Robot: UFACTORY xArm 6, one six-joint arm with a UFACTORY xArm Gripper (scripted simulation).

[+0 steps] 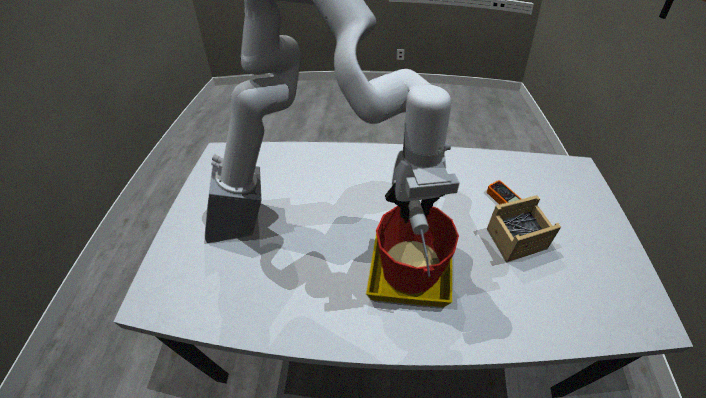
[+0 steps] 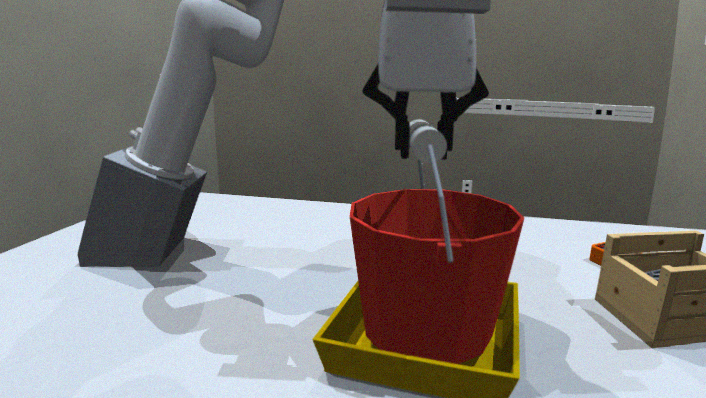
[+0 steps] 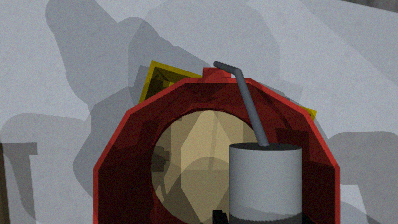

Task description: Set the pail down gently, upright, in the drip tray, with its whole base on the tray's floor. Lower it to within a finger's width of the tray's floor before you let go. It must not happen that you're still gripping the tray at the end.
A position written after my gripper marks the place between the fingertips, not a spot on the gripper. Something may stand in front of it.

Note:
In view: my gripper (image 2: pixel 422 157), a yellow drip tray (image 1: pixel 378 288) and a red pail (image 2: pixel 414 302).
The yellow drip tray is seen too in image 3 (image 3: pixel 160 76). The red pail also shows in image 1 (image 1: pixel 397 237). My gripper also shows in image 1 (image 1: pixel 413 217).

